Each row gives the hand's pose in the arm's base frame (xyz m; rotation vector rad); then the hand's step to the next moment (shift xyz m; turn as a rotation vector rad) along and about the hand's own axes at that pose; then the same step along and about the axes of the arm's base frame.
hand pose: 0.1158 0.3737 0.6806 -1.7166 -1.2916 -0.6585
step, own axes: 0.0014 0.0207 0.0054 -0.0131 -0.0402 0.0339
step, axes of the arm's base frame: 0.0195 0.0035 -0.0082 -0.0450 0.0267 -0.0142
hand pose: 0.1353 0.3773 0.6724 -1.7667 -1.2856 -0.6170
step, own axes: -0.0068 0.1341 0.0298 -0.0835 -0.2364 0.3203
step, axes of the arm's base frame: 0.1201 0.0061 -0.0668 -0.2772 0.2562 -0.1516
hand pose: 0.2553 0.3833 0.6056 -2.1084 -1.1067 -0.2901
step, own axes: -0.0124 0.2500 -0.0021 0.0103 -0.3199 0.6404
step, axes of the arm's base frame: 0.1893 -0.1009 -0.1291 -0.3268 0.5665 -0.2912
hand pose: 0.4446 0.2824 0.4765 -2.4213 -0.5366 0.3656
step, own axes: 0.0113 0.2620 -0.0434 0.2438 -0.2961 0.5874
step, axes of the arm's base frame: 0.1016 -0.2065 -0.1330 -0.0946 0.6293 -0.2952
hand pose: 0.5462 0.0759 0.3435 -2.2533 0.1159 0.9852
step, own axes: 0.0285 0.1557 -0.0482 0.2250 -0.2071 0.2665
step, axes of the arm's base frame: -0.0009 -0.1448 -0.0800 0.0624 0.3618 -0.1724
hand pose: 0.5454 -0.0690 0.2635 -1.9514 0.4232 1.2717
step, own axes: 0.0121 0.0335 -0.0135 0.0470 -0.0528 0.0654
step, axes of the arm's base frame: -0.0070 -0.0306 -0.0215 0.0128 0.0891 -0.0342
